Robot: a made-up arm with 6 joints.
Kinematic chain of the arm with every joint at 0, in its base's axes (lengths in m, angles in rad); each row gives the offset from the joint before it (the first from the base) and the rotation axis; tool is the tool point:
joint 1: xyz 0 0 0.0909 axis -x
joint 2: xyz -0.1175 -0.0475 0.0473 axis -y
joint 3: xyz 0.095 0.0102 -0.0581 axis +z
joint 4: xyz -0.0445 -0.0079 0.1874 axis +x
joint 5: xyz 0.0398 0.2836 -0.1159 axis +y
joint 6: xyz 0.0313 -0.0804 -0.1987 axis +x
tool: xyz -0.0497 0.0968 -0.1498
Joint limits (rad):
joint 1: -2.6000..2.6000
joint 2: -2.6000..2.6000
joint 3: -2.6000..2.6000
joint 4: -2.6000..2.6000
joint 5: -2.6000..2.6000
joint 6: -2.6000..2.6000
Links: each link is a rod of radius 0.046 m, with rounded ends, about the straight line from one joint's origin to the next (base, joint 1, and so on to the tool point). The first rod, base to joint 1, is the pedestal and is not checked.
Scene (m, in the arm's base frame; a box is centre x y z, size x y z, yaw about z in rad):
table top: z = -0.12
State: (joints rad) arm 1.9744 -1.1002 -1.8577 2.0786 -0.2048 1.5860
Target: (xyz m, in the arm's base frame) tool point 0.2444 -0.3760 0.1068
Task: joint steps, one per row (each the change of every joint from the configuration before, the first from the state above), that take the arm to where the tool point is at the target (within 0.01 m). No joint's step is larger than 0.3 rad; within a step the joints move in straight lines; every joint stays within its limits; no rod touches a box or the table.
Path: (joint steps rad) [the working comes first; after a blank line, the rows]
Joints at the target: 1.5242 -1.8644 -1.6200 1.5523 -0.1027 1.6656
Straight joint move there: clear.

1: -0.1501 -0.2547 0.0792 -0.1754 0.0340 0.0265
2: -0.1500 -0.2548 0.0793 -0.1755 0.0341 0.0266
3: -0.1501 -0.2547 0.0792 -0.1754 0.0340 0.0265

